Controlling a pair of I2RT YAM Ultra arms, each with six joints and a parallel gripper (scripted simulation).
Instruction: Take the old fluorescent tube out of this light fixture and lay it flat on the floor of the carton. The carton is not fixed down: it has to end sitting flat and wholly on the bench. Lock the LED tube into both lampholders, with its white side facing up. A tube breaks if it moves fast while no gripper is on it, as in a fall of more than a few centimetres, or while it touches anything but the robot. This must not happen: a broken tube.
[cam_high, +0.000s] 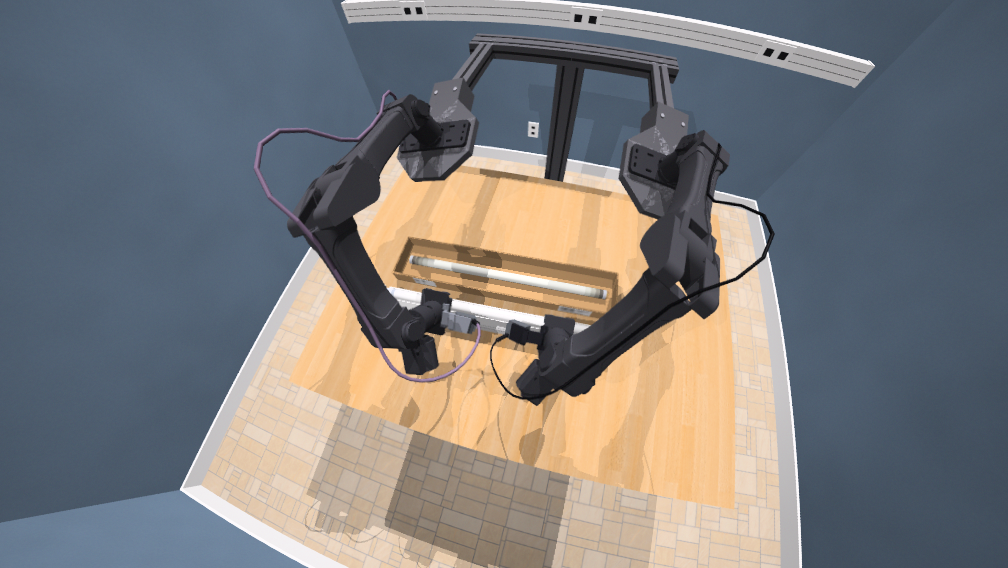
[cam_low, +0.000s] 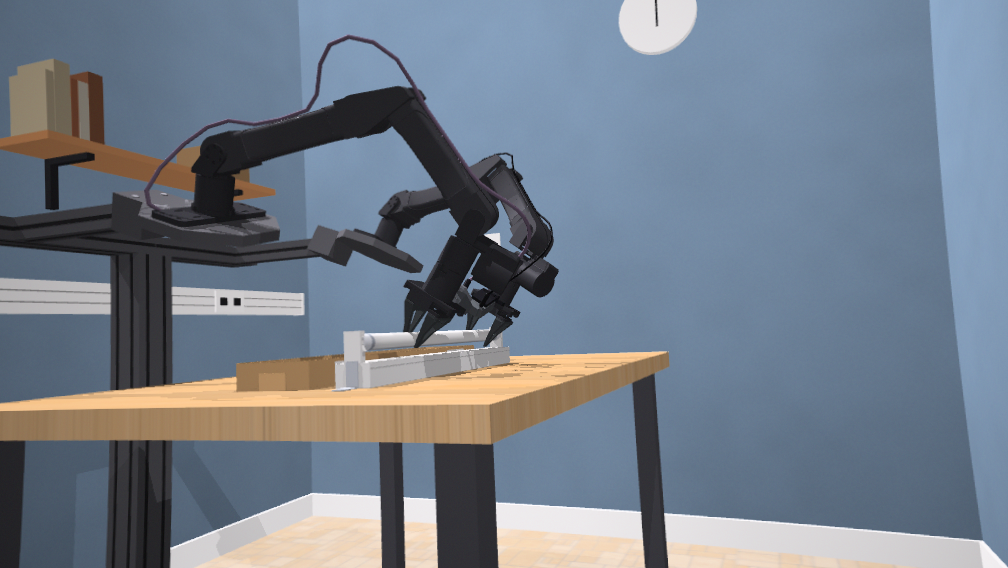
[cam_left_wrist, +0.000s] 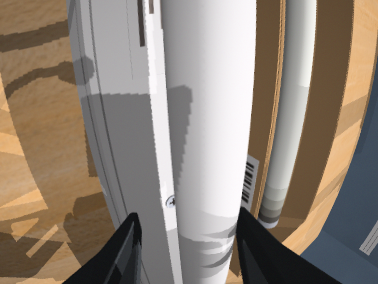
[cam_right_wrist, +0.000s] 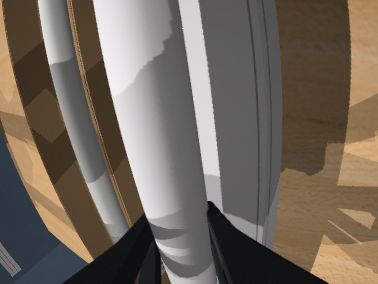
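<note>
Now: right hand 120 mm to the right of the LED tube. Round my right hand: light fixture 120 mm to the left, 10 mm below; then brown carton 140 mm behind, 120 mm to the left, 40 mm below; then old fluorescent tube 140 mm behind, 120 mm to the left, 50 mm below.
</note>
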